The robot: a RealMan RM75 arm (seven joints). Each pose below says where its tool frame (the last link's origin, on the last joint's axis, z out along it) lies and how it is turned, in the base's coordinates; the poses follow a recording.
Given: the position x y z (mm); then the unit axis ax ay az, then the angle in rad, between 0 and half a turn.
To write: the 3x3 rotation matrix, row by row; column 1 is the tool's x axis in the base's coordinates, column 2 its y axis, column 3 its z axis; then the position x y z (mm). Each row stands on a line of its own. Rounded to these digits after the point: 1 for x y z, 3 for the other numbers.
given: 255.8, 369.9, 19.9, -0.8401, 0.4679, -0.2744, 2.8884
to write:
0.421, -0.705, 0.571
-0.842, -0.537, -0.042
0.336, -0.463, -0.820
255.8, 369.9, 19.9

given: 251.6, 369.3, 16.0, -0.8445, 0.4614, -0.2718, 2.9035
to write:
0.435, -0.704, 0.561
-0.832, -0.552, -0.048
0.344, -0.446, -0.826
251.6, 369.3, 16.0

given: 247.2, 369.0, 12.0, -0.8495, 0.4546, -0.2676, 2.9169
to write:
0.450, -0.703, 0.550
-0.822, -0.567, -0.051
0.348, -0.430, -0.833
247.2, 369.0, 12.0

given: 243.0, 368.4, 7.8, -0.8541, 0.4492, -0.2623, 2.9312
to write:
0.465, -0.704, 0.537
-0.814, -0.579, -0.055
0.349, -0.411, -0.842
243.0, 368.4, 7.8

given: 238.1, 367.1, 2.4, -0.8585, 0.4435, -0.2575, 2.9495
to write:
0.479, -0.705, 0.523
-0.804, -0.592, -0.062
0.353, -0.390, -0.850
238.1, 367.1, 2.4

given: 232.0, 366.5, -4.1, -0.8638, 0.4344, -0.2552, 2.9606
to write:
0.496, -0.698, 0.515
-0.790, -0.609, -0.064
0.359, -0.375, -0.854
232.0, 366.5, -4.1

